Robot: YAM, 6 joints.
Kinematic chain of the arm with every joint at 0, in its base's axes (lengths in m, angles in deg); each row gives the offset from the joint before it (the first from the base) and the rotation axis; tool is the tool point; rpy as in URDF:
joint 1: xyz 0 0 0.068 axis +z
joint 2: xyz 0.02 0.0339 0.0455 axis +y
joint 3: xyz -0.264 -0.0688 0 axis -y
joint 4: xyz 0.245 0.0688 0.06 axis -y
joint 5: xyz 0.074 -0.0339 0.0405 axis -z
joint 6: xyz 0.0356 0 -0.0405 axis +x
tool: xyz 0 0 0 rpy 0 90 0
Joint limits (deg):
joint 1: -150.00..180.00
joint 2: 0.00..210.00
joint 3: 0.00..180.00
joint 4: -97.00..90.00
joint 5: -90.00..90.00
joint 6: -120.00..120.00
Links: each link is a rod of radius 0.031 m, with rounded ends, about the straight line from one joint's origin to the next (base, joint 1, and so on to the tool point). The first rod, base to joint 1, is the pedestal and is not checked.
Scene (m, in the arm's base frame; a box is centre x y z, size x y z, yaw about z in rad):
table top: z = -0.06
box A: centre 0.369 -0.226 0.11 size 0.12 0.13 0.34 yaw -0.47
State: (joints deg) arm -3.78 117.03 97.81 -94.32 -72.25 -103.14
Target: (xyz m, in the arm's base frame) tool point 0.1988 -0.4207 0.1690
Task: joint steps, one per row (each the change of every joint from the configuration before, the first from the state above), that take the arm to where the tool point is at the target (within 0.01 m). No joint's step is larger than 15 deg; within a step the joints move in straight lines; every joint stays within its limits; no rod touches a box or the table.
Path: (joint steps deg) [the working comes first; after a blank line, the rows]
Joints at the target: -68.85 139.65 119.05 -74.46 -70.74 -103.14
Straight joint move there: touches box A.

1: -8.01 -3.47 13.80 3.43 6.25 -1.26
2: -8.02 -3.46 13.81 3.43 6.25 -1.26
3: -8.01 -3.47 13.80 3.43 6.24 -1.27
4: -8.02 -3.46 13.81 3.43 6.25 -1.26
5: -8.01 -3.47 13.80 3.43 6.25 -1.26
6: -6.25 9.99 -11.94 0.68 -7.43 1.58
7: -6.25 9.99 -11.95 0.68 -7.44 1.57
8: -6.25 9.98 -11.94 0.68 -7.43 1.58
9: -6.25 9.99 -11.95 0.67 -7.43 1.58

